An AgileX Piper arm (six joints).
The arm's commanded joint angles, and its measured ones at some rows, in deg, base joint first. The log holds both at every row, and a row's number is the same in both.
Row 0, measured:
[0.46 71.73 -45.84 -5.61 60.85 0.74]
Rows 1 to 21, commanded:
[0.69 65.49 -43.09 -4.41 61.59 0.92]
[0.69 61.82 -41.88 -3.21 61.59 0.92]
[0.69 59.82 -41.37 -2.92 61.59 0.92]
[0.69 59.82 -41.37 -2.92 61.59 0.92]
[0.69 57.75 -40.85 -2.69 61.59 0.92]
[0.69 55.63 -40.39 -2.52 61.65 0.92]
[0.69 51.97 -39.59 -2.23 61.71 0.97]
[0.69 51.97 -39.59 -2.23 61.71 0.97]
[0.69 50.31 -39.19 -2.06 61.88 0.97]
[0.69 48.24 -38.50 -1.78 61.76 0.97]
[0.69 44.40 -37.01 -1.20 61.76 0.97]
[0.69 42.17 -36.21 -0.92 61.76 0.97]
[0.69 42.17 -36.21 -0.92 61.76 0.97]
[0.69 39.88 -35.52 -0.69 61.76 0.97]
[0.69 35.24 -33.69 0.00 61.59 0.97]
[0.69 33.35 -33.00 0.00 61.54 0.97]
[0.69 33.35 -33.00 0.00 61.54 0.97]
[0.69 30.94 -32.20 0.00 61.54 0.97]
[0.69 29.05 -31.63 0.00 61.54 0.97]
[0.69 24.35 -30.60 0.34 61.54 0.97]
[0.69 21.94 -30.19 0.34 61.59 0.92]
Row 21, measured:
[0.63 27.62 -31.51 0.00 61.54 0.97]
